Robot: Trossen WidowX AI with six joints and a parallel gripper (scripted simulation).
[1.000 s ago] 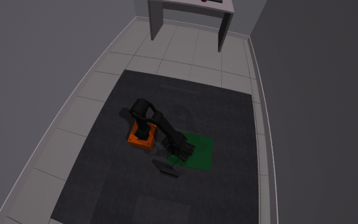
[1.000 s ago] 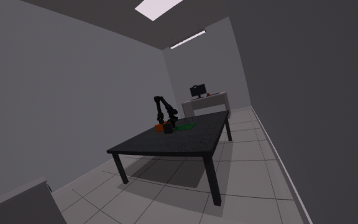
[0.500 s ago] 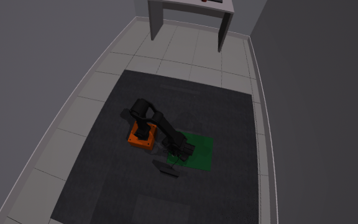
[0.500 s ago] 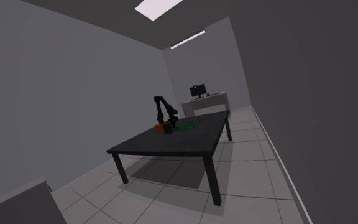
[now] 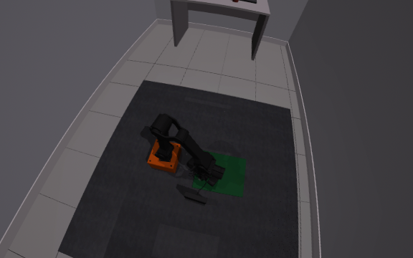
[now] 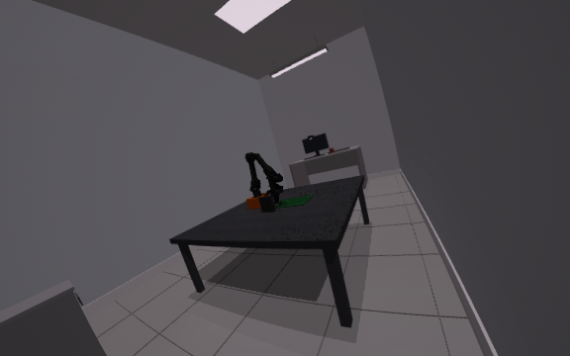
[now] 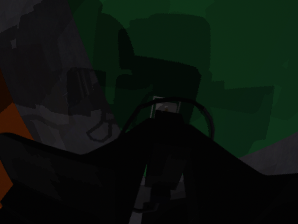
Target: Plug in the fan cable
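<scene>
Right now my gripper tip is 110 mm short of the green board, 50 mm above it and 30 mm to the right of it. Also, from my gripper tip: black fan: 130 mm to the right, 20 mm behind, 20 mm above; then black plug: 10 mm to the right, 10 mm behind, 10 mm above.
</scene>
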